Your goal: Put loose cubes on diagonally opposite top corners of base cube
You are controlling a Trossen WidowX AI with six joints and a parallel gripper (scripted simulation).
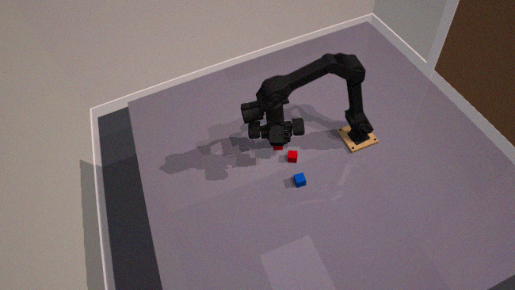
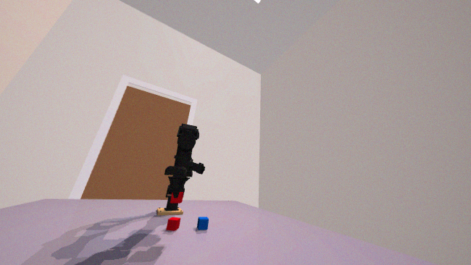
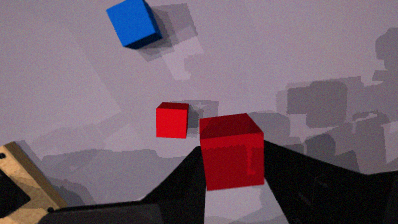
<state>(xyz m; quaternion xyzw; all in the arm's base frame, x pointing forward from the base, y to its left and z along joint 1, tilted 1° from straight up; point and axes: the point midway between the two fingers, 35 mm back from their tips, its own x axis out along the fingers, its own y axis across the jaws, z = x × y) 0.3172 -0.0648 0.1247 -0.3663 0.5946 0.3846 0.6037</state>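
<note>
Right now the blue base cube is 120 mm to the left of my gripper tip, 90 mm below it and 20 mm behind it.
</note>
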